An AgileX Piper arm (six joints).
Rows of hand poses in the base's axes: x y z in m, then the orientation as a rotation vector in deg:
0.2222, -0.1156, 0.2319, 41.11, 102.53, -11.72
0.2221, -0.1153, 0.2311, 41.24, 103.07, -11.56
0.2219, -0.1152, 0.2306, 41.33, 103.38, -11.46
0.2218, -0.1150, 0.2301, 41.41, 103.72, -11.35
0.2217, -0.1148, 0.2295, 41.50, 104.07, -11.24
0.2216, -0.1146, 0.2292, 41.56, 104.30, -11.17
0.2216, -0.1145, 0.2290, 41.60, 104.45, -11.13
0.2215, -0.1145, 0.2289, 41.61, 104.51, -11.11
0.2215, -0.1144, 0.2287, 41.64, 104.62, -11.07
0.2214, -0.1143, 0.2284, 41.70, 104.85, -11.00
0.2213, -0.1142, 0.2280, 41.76, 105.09, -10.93
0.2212, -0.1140, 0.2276, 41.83, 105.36, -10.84
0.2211, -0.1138, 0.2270, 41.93, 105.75, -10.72
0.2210, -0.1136, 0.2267, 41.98, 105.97, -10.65
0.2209, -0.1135, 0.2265, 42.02, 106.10, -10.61
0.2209, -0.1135, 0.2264, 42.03, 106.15, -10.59
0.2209, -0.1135, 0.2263, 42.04, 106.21, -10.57
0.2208, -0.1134, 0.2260, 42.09, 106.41, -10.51
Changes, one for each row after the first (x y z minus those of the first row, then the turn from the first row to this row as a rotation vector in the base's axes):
-0.0001, 0.0003, -0.0008, 0.31, 0.46, 0.10
-0.0003, 0.0004, -0.0013, 0.50, 0.73, 0.16
-0.0004, 0.0006, -0.0018, 0.70, 1.02, 0.23
-0.0005, 0.0008, -0.0024, 0.90, 1.31, 0.29
-0.0006, 0.0010, -0.0027, 1.04, 1.51, 0.33
-0.0006, 0.0011, -0.0029, 1.12, 1.64, 0.36
-0.0007, 0.0011, -0.0030, 1.15, 1.69, 0.37
-0.0007, 0.0012, -0.0032, 1.22, 1.79, 0.40
-0.0008, 0.0013, -0.0035, 1.36, 1.98, 0.44
-0.0009, 0.0014, -0.0039, 1.49, 2.19, 0.48
-0.0010, 0.0016, -0.0043, 1.66, 2.42, 0.53
-0.0011, 0.0018, -0.0049, 1.88, 2.75, 0.60
-0.0012, 0.0020, -0.0052, 2.01, 2.94, 0.65
-0.0013, 0.0021, -0.0054, 2.09, 3.05, 0.67
-0.0013, 0.0021, -0.0055, 2.12, 3.09, 0.68
-0.0013, 0.0021, -0.0056, 2.15, 3.14, 0.70
-0.0014, 0.0022, -0.0059, 2.27, 3.32, 0.73

